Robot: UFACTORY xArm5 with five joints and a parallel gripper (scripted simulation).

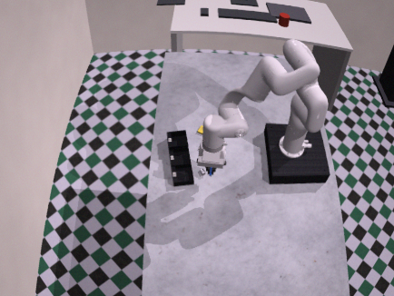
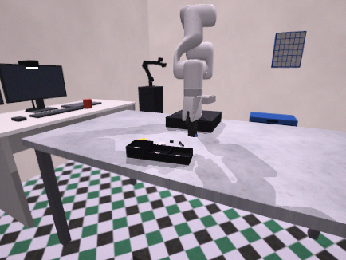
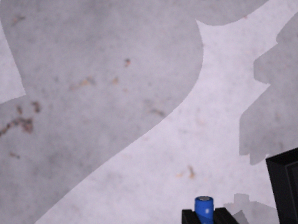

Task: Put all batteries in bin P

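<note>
My hand is 7 cm above the white-and-grey item, 4 cm to the left of it and 3 cm short of it. Round my hand: black nut (12 cm to the right, 8 cm below, 3 cm behind); then black bolt (7 cm below, 6 cm to the right, 2 cm behind); then blue battery (2 cm below).
</note>
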